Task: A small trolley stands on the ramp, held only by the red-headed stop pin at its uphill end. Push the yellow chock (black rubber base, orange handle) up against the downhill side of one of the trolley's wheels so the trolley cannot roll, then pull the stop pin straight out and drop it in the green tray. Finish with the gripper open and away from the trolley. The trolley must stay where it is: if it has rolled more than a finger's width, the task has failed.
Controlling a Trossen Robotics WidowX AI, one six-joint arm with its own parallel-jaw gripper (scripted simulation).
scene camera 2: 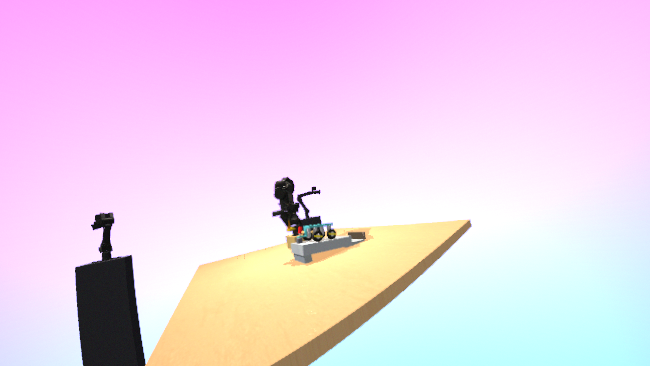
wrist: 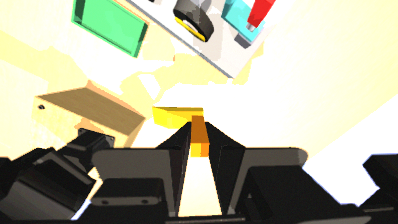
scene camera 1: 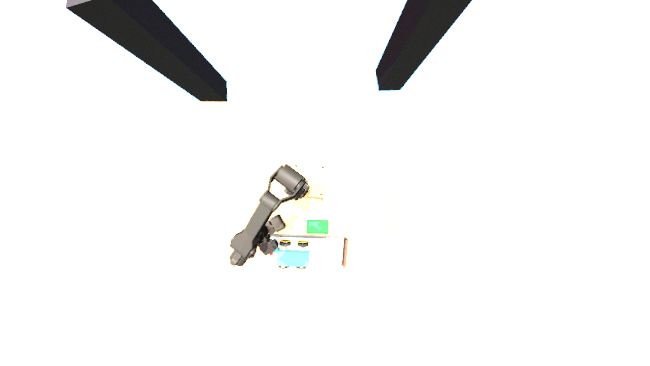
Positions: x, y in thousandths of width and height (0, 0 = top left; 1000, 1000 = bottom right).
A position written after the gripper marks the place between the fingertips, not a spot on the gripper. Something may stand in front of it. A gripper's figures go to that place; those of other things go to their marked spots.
Labels:
The gripper (wrist: 496, 560) is 12 cm from the lens. A yellow chock (wrist: 426, 525) is 13 cm from the lens.

